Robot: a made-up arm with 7 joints.
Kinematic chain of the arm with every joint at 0, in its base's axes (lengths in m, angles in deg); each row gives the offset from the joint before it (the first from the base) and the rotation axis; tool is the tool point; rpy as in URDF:
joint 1: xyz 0 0 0.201 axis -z
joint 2: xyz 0 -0.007 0.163 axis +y
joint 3: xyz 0 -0.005 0.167 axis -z
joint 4: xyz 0 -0.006 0.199 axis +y
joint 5: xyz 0 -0.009 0.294 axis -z
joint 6: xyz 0 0 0.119 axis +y
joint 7: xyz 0 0 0.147 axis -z
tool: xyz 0 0 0 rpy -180 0 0
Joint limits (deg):
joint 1: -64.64..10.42
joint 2: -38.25..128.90
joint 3: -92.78..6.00
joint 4: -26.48..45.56
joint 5: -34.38..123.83
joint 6: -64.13..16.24
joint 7: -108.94..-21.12
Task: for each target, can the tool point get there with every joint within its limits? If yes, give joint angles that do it. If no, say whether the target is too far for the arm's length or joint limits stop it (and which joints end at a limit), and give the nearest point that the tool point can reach.
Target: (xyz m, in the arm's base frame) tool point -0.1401 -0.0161 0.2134
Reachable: no: joint limits stop it (at a limit: joint 1, joint 2, joint 4, joint 5, joint 6) | nearest point -0.0863 0.3799 -0.2875 | short by 0.641 m
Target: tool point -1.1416 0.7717 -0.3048
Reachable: no: too far | nearest point -0.1480 0.6137 -0.1812 | short by 1.014 m
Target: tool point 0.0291 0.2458 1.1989
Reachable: yes | joints -15.34 -5.72 -48.73 39.43 35.22 -29.75 -96.18
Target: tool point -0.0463 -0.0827 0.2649
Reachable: no: joint limits stop it (at a limit: joint 1, joint 2, joint 3, joint 4, joint 5, joint 6) | nearest point 0.2560 -0.0050 -0.3539 | short by 0.693 m
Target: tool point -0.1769 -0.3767 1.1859
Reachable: yes | joints -52.10 -20.20 -30.39 -14.24 18.74 5.69 -90.99
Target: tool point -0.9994 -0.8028 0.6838
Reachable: no: too far | nearest point -0.5805 -0.4663 0.7971 | short by 0.549 m
